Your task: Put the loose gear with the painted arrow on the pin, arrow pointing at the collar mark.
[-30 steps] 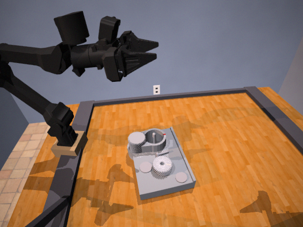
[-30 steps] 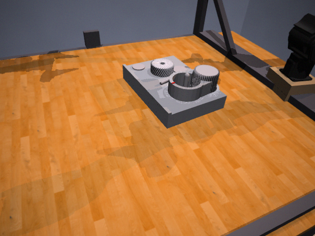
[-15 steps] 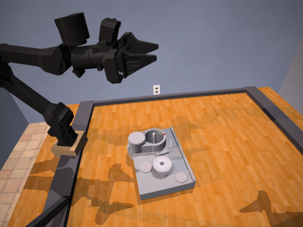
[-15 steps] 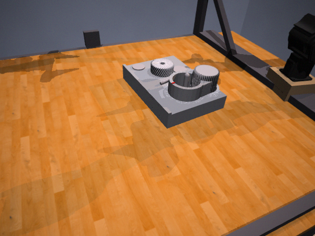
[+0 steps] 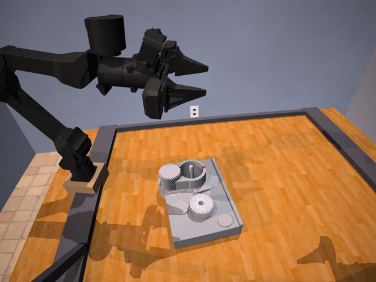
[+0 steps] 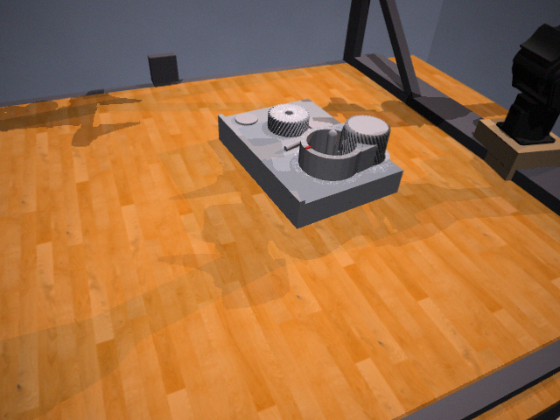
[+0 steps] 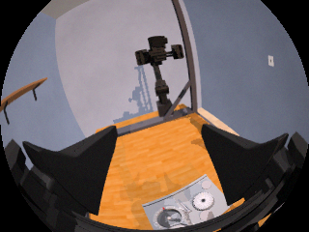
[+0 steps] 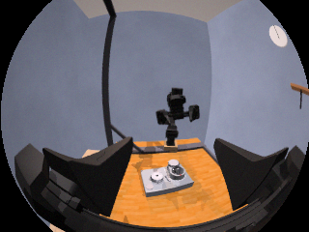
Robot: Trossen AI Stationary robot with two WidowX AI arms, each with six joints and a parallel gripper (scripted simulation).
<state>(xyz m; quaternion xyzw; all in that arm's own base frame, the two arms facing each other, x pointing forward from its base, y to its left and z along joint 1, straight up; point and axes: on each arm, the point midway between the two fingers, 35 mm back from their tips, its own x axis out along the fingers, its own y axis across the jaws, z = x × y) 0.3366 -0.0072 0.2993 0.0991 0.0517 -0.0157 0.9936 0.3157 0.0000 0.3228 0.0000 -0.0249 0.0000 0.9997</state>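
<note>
Right now the loose gear is 80 mm behind my left hand, 30 mm to the right of it and 300 mm below it.
</note>
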